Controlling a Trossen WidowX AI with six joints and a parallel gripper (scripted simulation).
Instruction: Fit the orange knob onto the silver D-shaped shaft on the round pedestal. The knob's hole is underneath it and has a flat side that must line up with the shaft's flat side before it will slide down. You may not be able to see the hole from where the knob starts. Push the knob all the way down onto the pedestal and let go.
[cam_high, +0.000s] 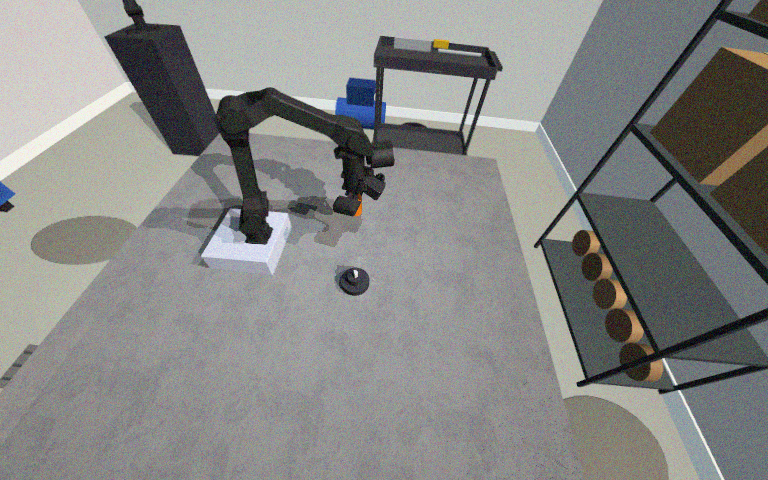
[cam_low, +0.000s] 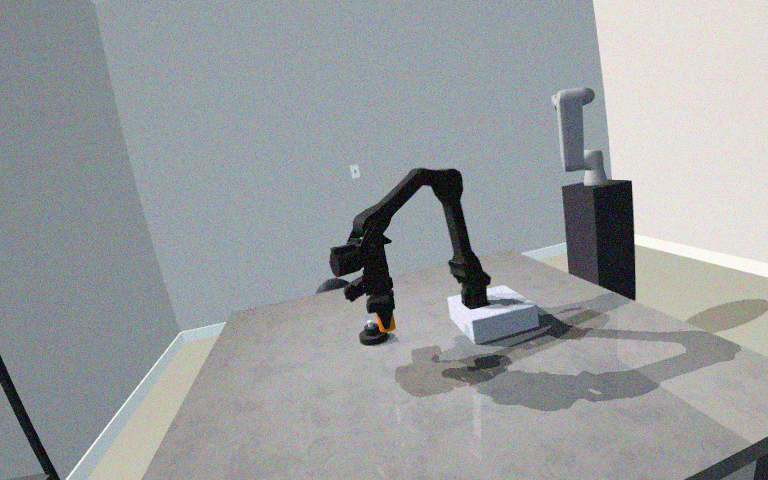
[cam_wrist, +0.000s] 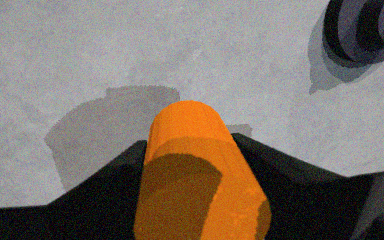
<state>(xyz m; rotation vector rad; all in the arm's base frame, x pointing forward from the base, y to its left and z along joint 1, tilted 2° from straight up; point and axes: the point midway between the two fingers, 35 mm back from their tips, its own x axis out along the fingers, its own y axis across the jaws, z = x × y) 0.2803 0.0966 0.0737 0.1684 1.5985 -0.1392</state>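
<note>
The round black pedestal lies 190 mm to the right of my gripper tip, 90 mm below it and 20 mm ahead of it. Also, from my gripper tip: orange knob (30 mm above).
</note>
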